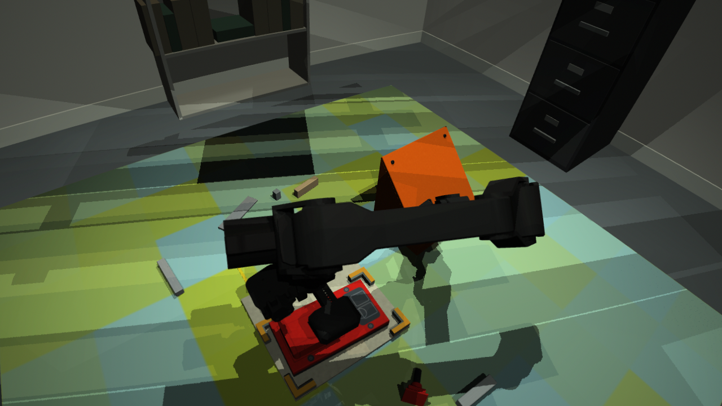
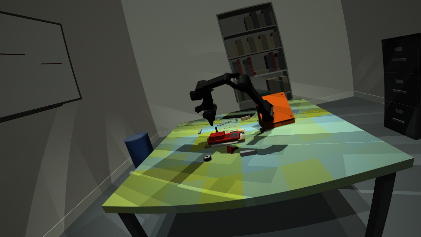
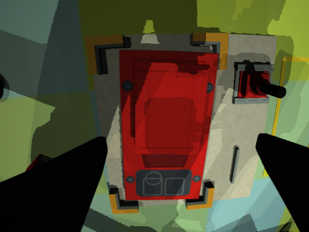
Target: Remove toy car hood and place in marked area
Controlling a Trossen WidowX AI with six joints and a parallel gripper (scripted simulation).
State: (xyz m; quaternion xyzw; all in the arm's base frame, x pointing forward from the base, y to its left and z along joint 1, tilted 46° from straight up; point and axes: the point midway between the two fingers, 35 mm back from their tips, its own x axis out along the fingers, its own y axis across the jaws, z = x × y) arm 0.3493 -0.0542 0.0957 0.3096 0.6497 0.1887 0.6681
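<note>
Now: the red hood 10 mm behind my gripper tip and 90 mm below it. From my gripper tip the other things lie so: small cube 170 mm behind, 350 mm to the right, 110 mm below; tan block 250 mm behind, 330 mm to the right, 110 mm below; black ring 60 mm ahead, 230 mm to the left, 120 mm below.
</note>
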